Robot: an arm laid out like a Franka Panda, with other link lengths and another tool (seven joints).
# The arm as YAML. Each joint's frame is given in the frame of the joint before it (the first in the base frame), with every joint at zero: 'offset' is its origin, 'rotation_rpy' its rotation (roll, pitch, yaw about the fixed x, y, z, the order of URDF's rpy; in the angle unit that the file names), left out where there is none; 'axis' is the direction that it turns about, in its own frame. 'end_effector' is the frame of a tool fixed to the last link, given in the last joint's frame.
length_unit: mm
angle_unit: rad
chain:
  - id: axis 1
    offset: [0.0, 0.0, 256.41]
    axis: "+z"
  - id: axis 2
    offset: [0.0, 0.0, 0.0]
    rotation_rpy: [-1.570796, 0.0, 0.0]
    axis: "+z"
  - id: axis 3
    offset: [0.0, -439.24, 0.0]
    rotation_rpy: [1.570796, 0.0, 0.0]
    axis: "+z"
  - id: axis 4
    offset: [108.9, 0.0, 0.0]
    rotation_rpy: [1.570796, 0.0, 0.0]
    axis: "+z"
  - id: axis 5
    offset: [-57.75, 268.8, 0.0]
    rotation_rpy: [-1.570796, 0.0, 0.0]
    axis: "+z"
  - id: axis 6
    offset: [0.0, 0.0, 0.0]
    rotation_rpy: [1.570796, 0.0, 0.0]
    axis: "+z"
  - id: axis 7
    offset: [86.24, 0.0, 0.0]
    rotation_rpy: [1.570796, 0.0, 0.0]
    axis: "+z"
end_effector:
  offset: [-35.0, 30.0, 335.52]
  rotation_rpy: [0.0, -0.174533, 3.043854]
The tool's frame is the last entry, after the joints.
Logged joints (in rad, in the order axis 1, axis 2, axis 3, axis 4, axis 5, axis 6, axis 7), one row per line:
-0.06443, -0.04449, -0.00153, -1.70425, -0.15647, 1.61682, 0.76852
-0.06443, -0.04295, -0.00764, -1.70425, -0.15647, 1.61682, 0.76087
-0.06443, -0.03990, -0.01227, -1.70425, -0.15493, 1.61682, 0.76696
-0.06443, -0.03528, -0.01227, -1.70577, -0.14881, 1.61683, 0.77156
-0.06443, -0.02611, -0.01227, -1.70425, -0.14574, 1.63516, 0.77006
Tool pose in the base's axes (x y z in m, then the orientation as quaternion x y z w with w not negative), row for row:
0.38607, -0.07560, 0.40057, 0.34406, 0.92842, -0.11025, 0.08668
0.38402, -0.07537, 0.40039, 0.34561, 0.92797, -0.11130, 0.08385
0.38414, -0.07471, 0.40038, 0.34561, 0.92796, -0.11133, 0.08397
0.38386, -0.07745, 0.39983, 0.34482, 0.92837, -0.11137, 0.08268
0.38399, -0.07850, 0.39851, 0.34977, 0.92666, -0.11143, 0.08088
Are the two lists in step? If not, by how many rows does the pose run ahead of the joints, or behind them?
The pose runs 2 rows behind the joints: the pose in row i belongs to the joints in row i - 2.
